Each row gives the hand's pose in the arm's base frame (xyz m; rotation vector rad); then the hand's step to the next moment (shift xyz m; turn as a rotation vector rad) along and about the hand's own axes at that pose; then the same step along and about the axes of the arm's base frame.
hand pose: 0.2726 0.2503 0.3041 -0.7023 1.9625 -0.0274
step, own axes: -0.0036 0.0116 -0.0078 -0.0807 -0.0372 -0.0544
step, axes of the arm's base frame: -0.0106 0.0092 0.0031 -0.0018 -0.0068 0.1040
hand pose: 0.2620 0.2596 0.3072 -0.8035 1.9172 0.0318
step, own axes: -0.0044 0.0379 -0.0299 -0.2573 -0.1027 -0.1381
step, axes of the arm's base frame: -0.0432 0.0210 0.0061 0.0138 0.0035 0.3092
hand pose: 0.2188 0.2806 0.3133 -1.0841 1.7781 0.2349
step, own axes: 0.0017 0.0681 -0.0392 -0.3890 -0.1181 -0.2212
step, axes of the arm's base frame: -0.0770 0.0154 -0.0033 -0.0152 0.0195 0.4622
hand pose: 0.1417 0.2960 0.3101 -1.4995 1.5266 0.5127
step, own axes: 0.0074 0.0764 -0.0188 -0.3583 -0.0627 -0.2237
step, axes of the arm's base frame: -0.0765 -0.0059 -0.0190 -0.0635 0.0100 0.4222
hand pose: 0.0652 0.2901 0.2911 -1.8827 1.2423 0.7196
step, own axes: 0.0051 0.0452 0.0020 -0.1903 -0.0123 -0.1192
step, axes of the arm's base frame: -0.0402 -0.0119 -0.0179 -0.0532 -0.0001 0.2185
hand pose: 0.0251 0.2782 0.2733 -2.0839 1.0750 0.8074
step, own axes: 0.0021 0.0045 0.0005 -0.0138 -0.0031 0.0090
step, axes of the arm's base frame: -0.0029 -0.0026 -0.0031 -0.0059 0.0146 0.0059
